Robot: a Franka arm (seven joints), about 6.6 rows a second.
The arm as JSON. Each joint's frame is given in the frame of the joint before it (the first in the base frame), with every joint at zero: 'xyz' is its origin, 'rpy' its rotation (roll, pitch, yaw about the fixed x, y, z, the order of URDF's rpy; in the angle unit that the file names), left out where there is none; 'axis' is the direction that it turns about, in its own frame. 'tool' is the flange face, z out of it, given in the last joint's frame.
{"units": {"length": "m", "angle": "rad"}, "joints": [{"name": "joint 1", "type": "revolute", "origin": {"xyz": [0.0, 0.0, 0.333]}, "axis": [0.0, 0.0, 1.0]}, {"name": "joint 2", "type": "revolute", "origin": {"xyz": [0.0, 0.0, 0.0]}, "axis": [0.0, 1.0, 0.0]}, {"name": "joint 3", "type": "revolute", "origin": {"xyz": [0.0, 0.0, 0.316]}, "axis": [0.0, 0.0, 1.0]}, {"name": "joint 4", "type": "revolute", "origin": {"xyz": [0.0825, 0.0, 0.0]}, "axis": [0.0, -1.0, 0.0]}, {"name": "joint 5", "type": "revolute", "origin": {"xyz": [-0.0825, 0.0, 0.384]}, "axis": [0.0, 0.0, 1.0]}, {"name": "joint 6", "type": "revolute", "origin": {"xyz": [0.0, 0.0, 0.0]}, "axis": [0.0, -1.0, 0.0]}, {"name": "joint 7", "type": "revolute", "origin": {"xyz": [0.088, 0.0, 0.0]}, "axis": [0.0, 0.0, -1.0]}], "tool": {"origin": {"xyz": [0.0, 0.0, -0.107], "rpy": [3.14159, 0.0, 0.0]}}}
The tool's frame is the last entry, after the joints.
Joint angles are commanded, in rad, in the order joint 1, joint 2, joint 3, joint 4, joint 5, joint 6, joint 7. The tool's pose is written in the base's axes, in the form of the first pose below.
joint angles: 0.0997, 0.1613, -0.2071, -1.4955, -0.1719, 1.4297, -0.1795
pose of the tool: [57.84, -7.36, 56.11], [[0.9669, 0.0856, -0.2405], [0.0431, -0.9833, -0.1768], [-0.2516, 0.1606, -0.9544]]
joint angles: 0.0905, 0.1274, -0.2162, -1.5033, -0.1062, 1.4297, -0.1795
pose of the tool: [56.93, -7.69, 57.55], [[0.9757, 0.0585, -0.2112], [0.0366, -0.9937, -0.1062], [-0.2161, 0.0959, -0.9717]]
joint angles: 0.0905, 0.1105, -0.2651, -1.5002, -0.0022, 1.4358, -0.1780
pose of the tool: [56.36, -9.13, 58.65], [[0.9849, 0.0024, -0.1730], [0.0023, -1.0000, -0.0009], [-0.1730, 0.0005, -0.9849]]
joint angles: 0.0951, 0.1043, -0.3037, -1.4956, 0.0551, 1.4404, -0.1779
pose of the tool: [56.07, -10.29, 59.29], [[0.9888, -0.0324, -0.1459], [-0.0245, -0.9982, 0.0550], [-0.1474, -0.0508, -0.9878]]
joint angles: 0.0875, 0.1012, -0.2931, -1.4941, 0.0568, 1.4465, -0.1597
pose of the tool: [56.10, -10.15, 59.56], [[0.9897, -0.0470, -0.1354], [-0.0397, -0.9976, 0.0561], [-0.1377, -0.0501, -0.9892]]
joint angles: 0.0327, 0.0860, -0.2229, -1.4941, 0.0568, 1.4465, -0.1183
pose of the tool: [55.86, -9.51, 60.31], [[0.9899, -0.0722, -0.1217], [-0.0651, -0.9960, 0.0615], [-0.1256, -0.0530, -0.9907]]
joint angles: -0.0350, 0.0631, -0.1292, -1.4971, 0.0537, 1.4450, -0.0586
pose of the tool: [55.42, -8.30, 61.37], [[0.9889, -0.1047, -0.1055], [-0.0984, -0.9931, 0.0633], [-0.1114, -0.0522, -0.9924]]
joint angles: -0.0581, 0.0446, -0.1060, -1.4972, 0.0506, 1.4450, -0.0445
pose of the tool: [54.89, -8.34, 62.39], [[0.9892, -0.1177, -0.0877], [-0.1127, -0.9918, 0.0606], [-0.0941, -0.0501, -0.9943]]
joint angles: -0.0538, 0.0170, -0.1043, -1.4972, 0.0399, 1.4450, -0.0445
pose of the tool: [54.09, -8.10, 63.89], [[0.9919, -0.1111, -0.0623], [-0.1082, -0.9930, 0.0482], [-0.0672, -0.0411, -0.9969]]
